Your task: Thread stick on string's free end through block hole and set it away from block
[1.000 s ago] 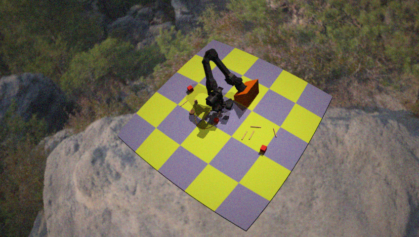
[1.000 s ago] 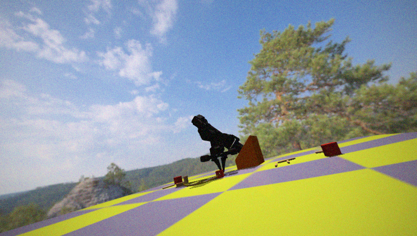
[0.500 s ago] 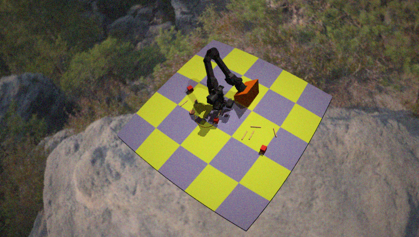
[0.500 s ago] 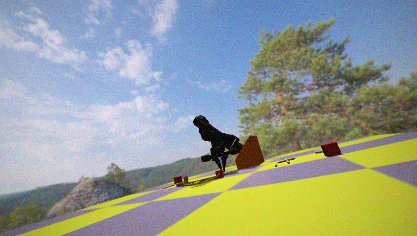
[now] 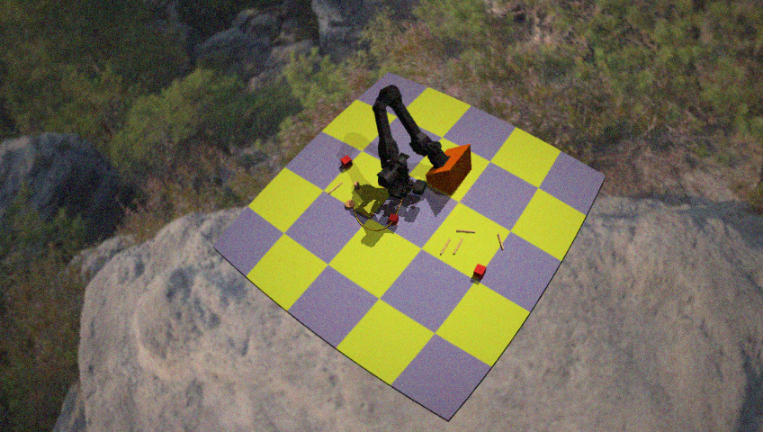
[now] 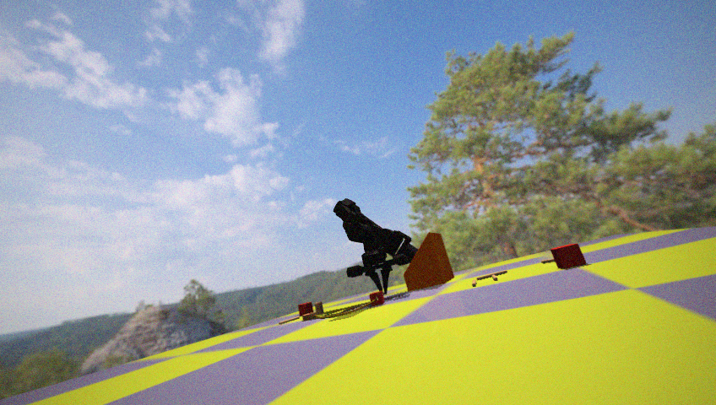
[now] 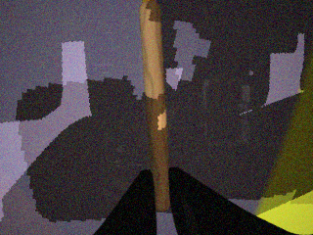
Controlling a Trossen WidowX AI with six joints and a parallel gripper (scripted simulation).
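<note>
Right now the red block is 110 mm ahead of my gripper tip and 20 mm to the left of it. Round my gripper tip: thin wooden stick (40 mm ahead, 10 mm to the left); round button (130 mm ahead, 180 mm to the right, 10 mm below); wooden peg (40 mm ahead, 210 mm to the right).
</note>
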